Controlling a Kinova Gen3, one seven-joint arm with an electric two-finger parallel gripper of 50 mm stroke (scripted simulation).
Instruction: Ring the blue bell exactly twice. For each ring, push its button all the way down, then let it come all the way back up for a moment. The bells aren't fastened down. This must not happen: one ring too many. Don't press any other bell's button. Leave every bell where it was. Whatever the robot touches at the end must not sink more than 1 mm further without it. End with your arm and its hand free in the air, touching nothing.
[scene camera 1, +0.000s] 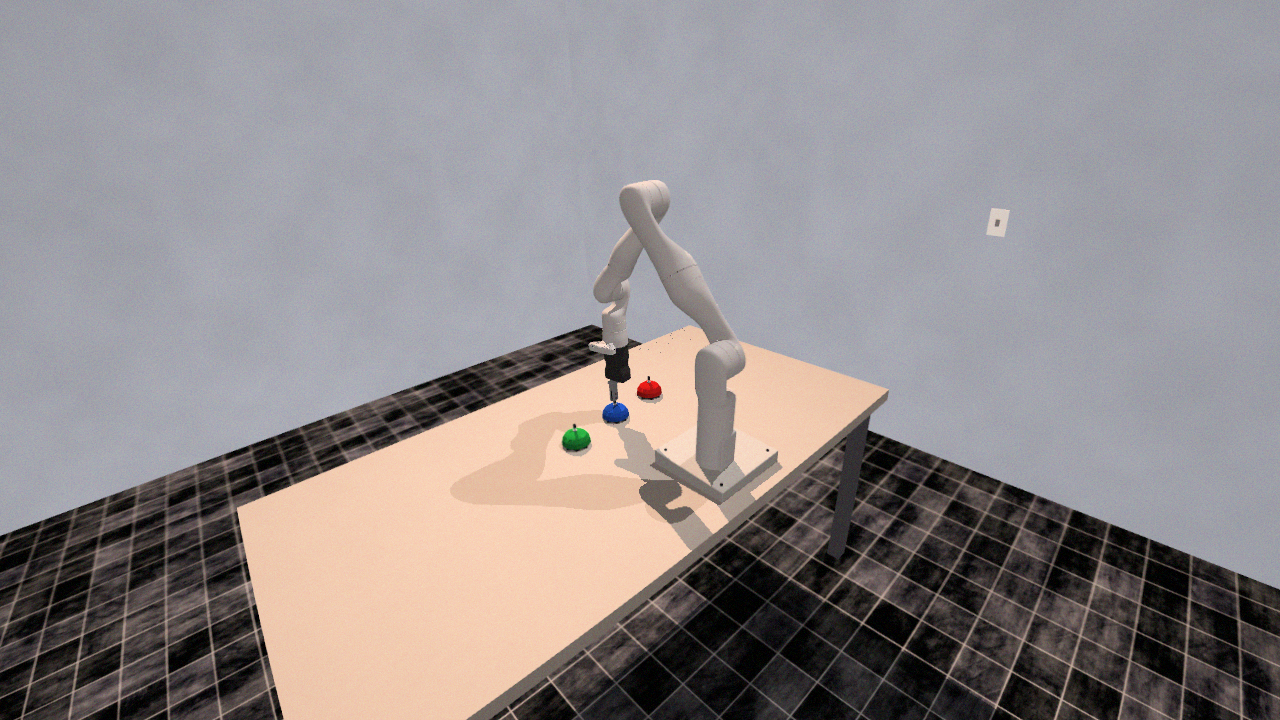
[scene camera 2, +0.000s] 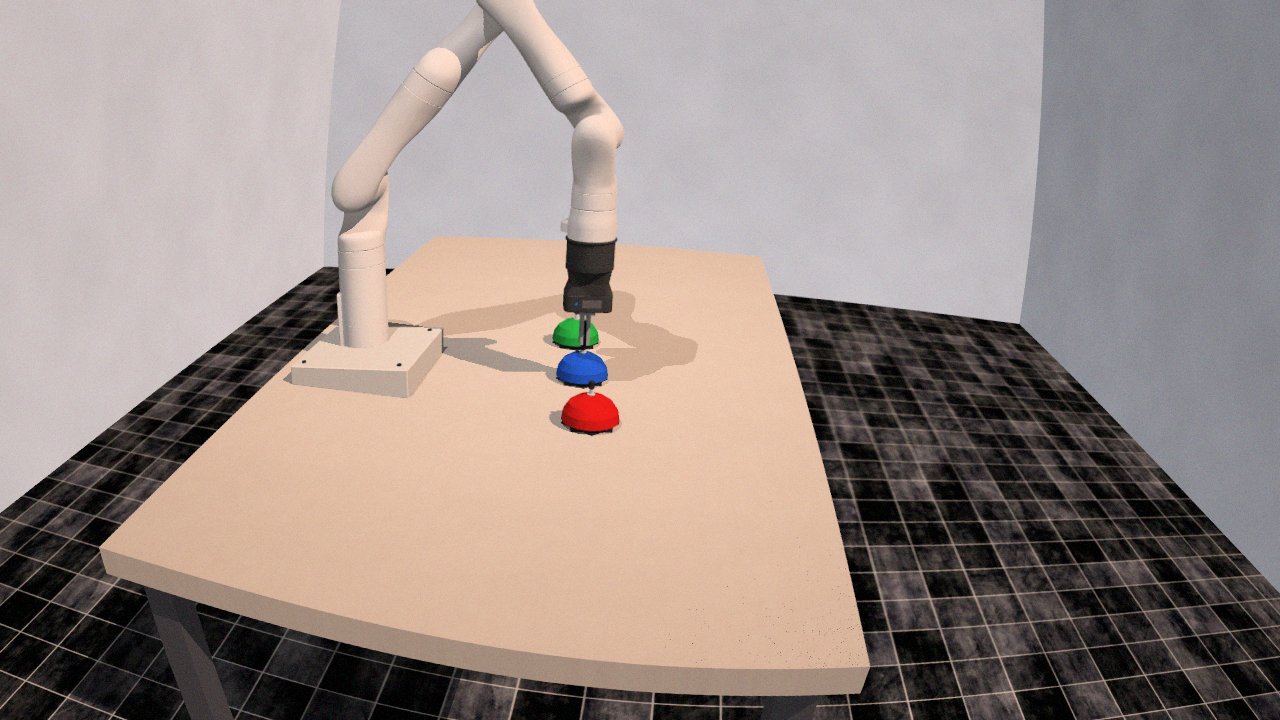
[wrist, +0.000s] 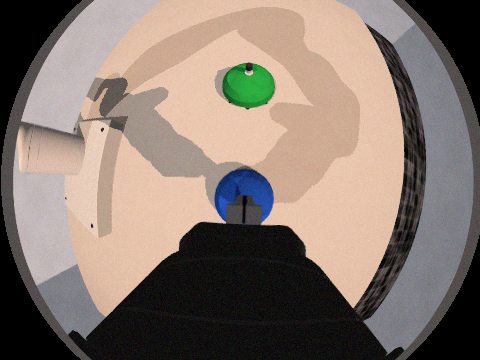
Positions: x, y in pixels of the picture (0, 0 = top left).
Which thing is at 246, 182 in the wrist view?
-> A blue bell.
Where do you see the gripper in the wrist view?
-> At 244, 205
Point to the gripper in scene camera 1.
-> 614, 399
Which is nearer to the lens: the green bell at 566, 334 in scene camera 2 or the blue bell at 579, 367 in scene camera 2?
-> The blue bell.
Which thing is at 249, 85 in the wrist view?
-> A green bell.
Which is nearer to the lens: the red bell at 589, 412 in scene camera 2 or the blue bell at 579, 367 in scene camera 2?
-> The red bell.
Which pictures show the gripper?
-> Scene camera 1, scene camera 2 and the wrist view: all of them.
